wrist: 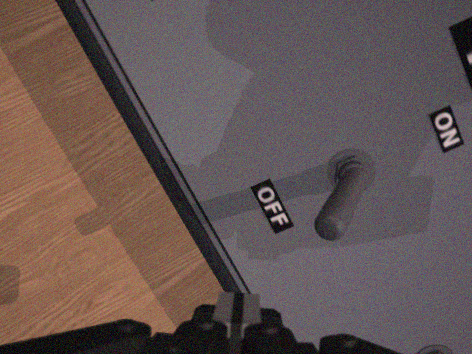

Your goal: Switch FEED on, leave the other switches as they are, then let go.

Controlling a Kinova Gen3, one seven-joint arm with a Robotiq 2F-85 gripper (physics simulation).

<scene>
my gripper: 237,321
grey switch panel: 249,122
</scene>
